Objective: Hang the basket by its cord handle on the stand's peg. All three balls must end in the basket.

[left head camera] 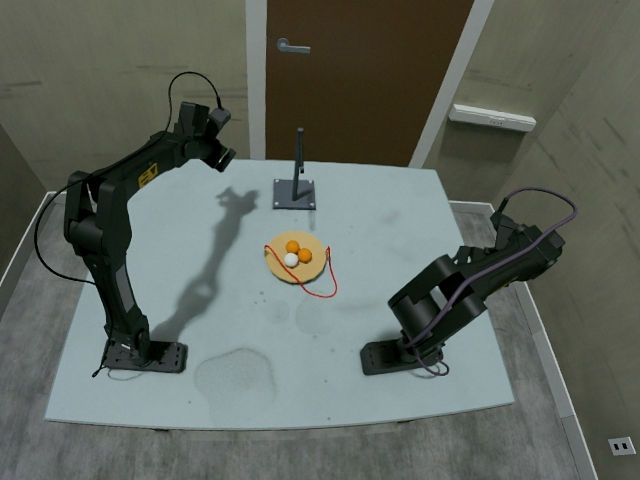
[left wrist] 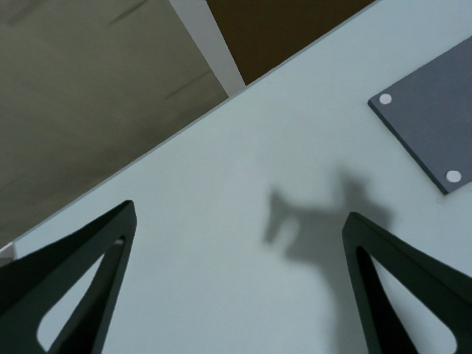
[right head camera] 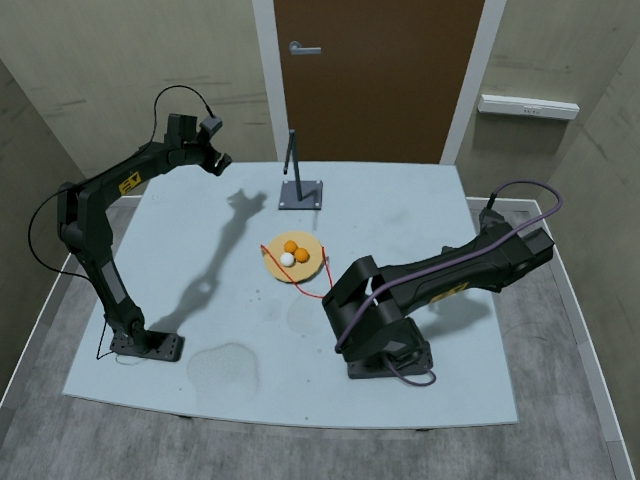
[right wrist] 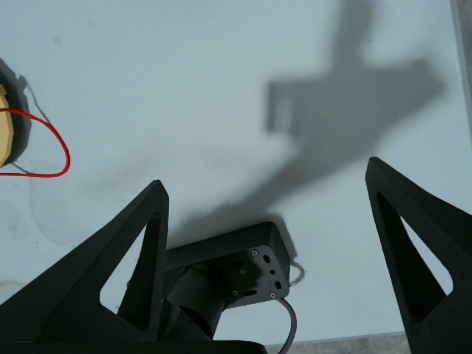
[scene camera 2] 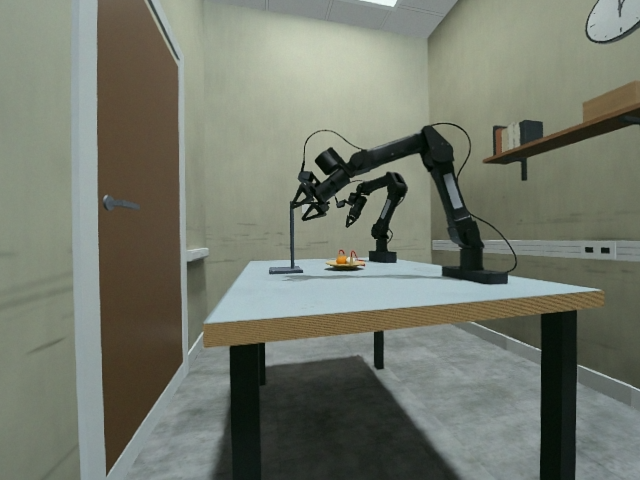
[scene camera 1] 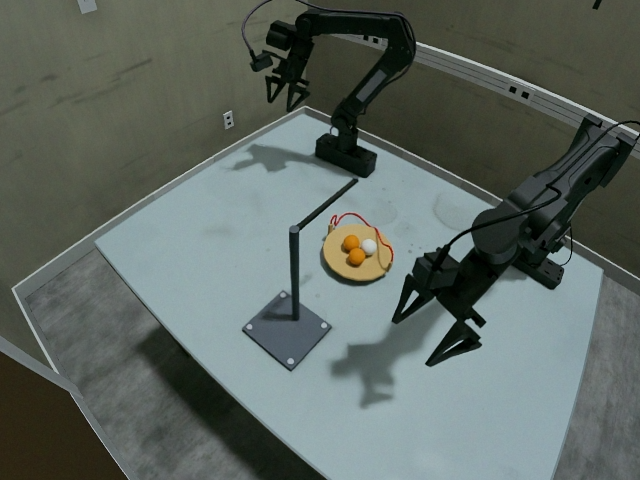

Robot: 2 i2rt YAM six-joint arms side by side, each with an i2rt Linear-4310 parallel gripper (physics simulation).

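Where they show: left gripper, fingertip midpoint: (left head camera: 218, 147) (left wrist: 242, 216) (right head camera: 219, 153) (scene camera 2: 297, 214) (scene camera 1: 409, 343); right gripper, fingertip midpoint: (right wrist: 260, 177) (scene camera 2: 347, 226) (scene camera 1: 278, 107); left arm's base, origin of the base link: (left head camera: 143, 355) (right head camera: 144, 343) (scene camera 2: 471, 272) (scene camera 1: 529, 259); right arm's base, origin of the base link: (left head camera: 404, 352) (right head camera: 390, 358) (right wrist: 204, 283) (scene camera 2: 381, 253) (scene camera 1: 346, 149).
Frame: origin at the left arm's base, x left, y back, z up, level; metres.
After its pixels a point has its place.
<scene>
A shallow tan basket (left head camera: 311, 240) {y -0.356, x -0.425, z 0.004 m} (right head camera: 308, 242) {y -0.350, x -0.419, z 0.001 m} (scene camera 1: 338, 259) {y -0.349, x -0.402, z -0.002 m} (right wrist: 4, 137) {y -0.250, x -0.437, z 0.006 m} sits mid-table. Two orange balls (left head camera: 292, 246) {y -0.314, x -0.368, z 0.031 m} (left head camera: 304, 255) {y -0.286, x -0.401, z 0.029 m} and a white ball (left head camera: 291, 259) {y -0.271, x -0.365, z 0.030 m} (scene camera 1: 368, 246) {y -0.291, x -0.360, z 0.029 m} lie in it. Its red cord handle (left head camera: 325, 296) {y -0.183, x -0.461, z -0.017 m} (scene camera 1: 352, 213) {y -0.186, x -0.478, z -0.017 m} (right wrist: 68, 155) {y -0.202, x -0.494, z -0.018 m} droops past the rim. The stand (left head camera: 284, 200) {y -0.524, x -0.342, z -0.009 m} (scene camera 1: 279, 338) {y -0.590, x -0.368, z -0.009 m} is behind the basket in the head views; its bare peg (scene camera 1: 328, 204) {y -0.452, x -0.372, z 0.269 m} (right head camera: 287, 155) {y -0.426, x -0.376, z 0.271 m} extends from the post top. My left gripper (scene camera 1: 412, 343) {y -0.533, x -0.147, z 0.195 m} (left wrist: 242, 216) {y -0.533, x -0.147, z 0.195 m} is open and empty, high left of the stand in the head views. My right gripper (scene camera 1: 279, 105) {y -0.160, x -0.784, z 0.187 m} (right wrist: 260, 177) {y -0.160, x -0.784, z 0.187 m} is open and empty, above the table's right side there.
Both arm bases, the left base (left head camera: 147, 355) {y 0.012, x -0.029, z 0.044 m} and the right base (left head camera: 387, 356) {y 0.007, x -0.595, z 0.038 m}, are mounted near the front of the table (left head camera: 227, 310) {y -0.137, x -0.196, z -0.021 m} in the head views. A brown door (left head camera: 361, 77) is behind the table's far edge. The right arm overlaps part of the cord in the right head view.
</scene>
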